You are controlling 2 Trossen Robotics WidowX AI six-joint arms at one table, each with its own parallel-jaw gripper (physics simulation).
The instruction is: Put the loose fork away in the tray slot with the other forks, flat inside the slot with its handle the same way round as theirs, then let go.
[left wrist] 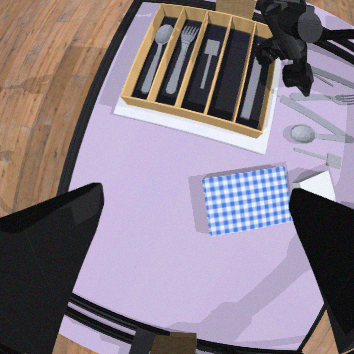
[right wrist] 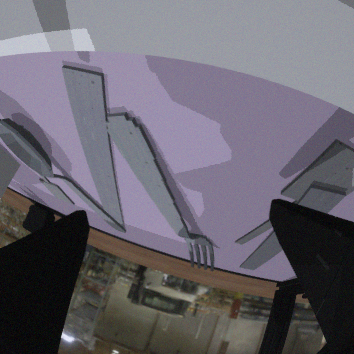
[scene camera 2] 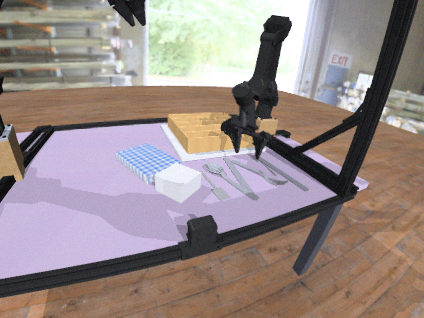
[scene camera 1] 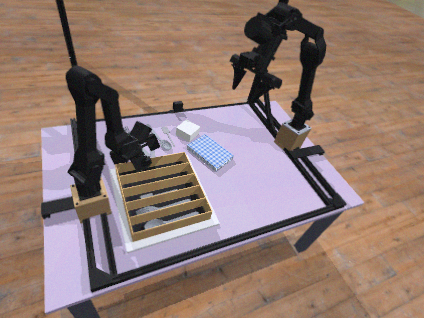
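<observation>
The loose fork (scene camera 2: 272, 178) (left wrist: 312, 97) (right wrist: 150, 175) lies flat on the table among other cutlery. The wooden tray (scene camera 1: 172, 226) (scene camera 2: 200, 145) (left wrist: 190, 117) has five slots. In the left wrist view a fork (left wrist: 175, 75) lies in its second slot from the left, tines at the far end, handle toward the near wall. My right gripper (scene camera 1: 150, 154) (scene camera 2: 248, 152) (right wrist: 179, 210) is open and empty above the table beside the tray; the loose fork shows between its fingers in the right wrist view. My left gripper (scene camera 1: 244, 94) (scene camera 2: 137, 24) (left wrist: 200, 195) is open and empty, high up, far from the fork.
A knife (left wrist: 312, 116), a spoon (left wrist: 302, 133) and a small spatula (left wrist: 333, 160) lie near the loose fork. A blue checked cloth (scene camera 1: 211, 151) (scene camera 2: 147, 161) (left wrist: 245, 200) and a white block (scene camera 1: 188, 130) (scene camera 2: 177, 182) lie beside them. The tray stands on a white board (left wrist: 190, 129).
</observation>
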